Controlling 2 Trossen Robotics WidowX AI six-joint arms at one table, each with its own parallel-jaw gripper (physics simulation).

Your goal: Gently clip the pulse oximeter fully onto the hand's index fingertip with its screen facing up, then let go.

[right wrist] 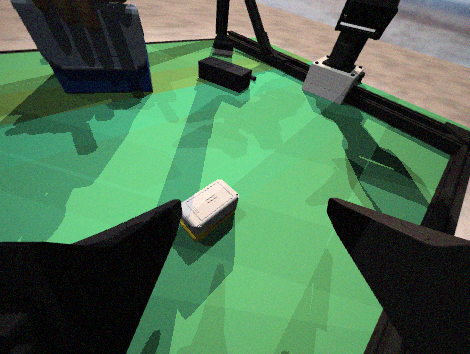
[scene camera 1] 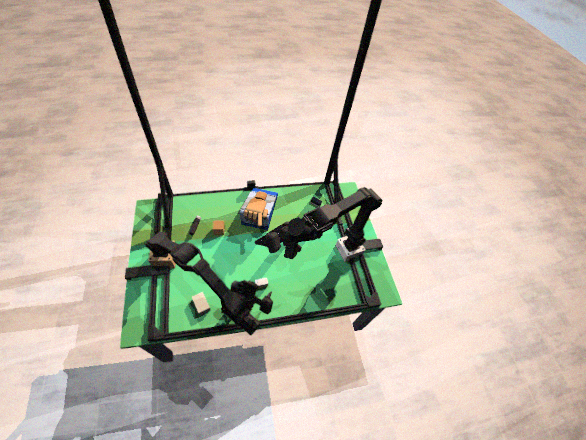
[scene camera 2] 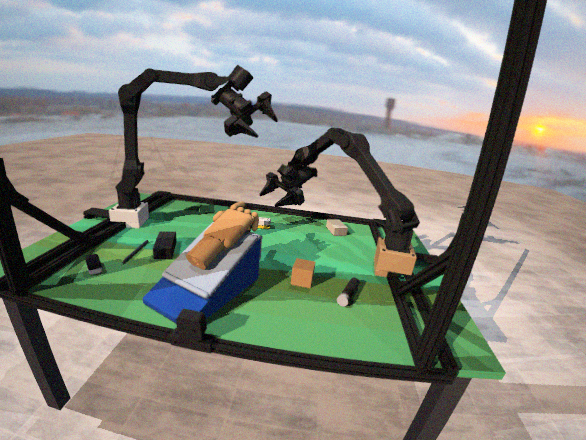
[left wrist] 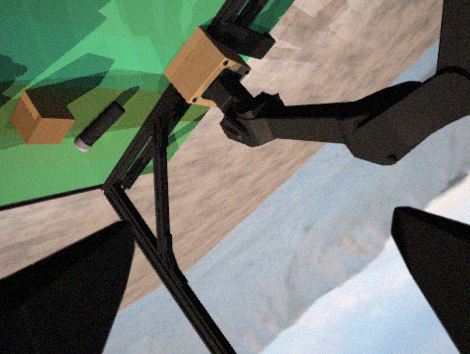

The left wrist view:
left gripper
tan cube: on the table
dark cylinder with white tip: on the table
